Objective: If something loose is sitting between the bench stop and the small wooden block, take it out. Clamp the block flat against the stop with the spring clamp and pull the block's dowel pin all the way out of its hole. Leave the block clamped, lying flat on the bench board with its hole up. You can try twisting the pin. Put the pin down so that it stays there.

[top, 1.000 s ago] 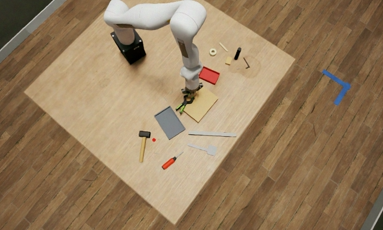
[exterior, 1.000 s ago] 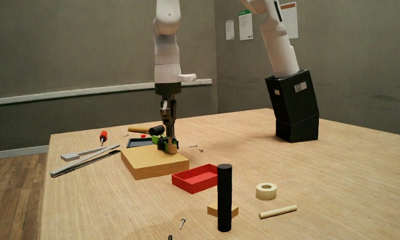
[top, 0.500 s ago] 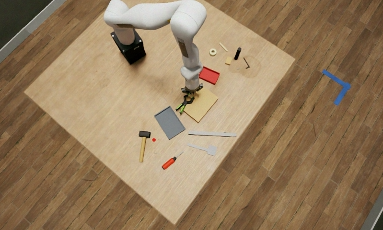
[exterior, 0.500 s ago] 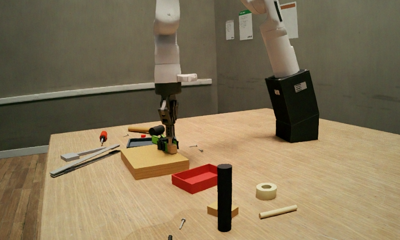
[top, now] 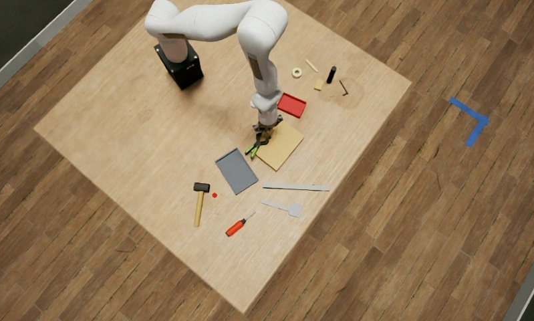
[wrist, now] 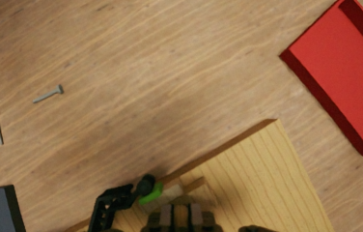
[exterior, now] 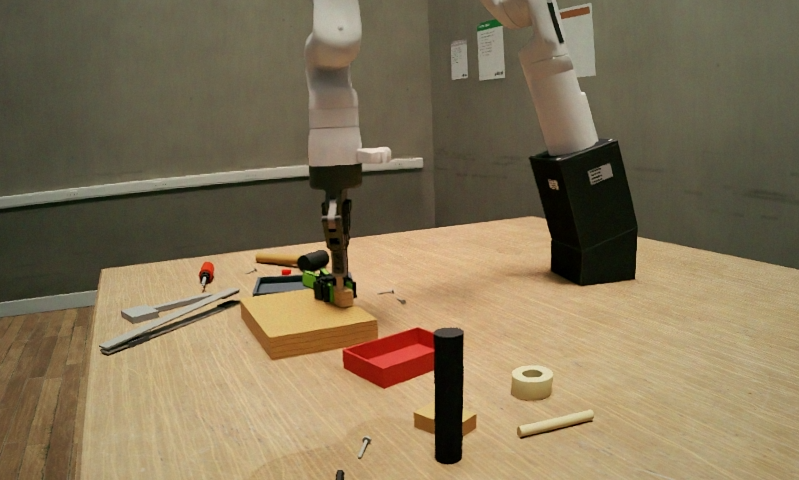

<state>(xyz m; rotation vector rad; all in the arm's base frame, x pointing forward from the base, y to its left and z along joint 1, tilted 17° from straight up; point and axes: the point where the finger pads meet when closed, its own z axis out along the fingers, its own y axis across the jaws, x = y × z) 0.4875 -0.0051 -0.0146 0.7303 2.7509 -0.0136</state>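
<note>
The dowel pin lies 2 cm below my hand. Round my hand: wooden block: 5 cm below; then tan bench board: 7 cm below, 6 cm ahead, 1 cm to the right; then red tray: 18 cm to the left, 9 cm below.
</note>
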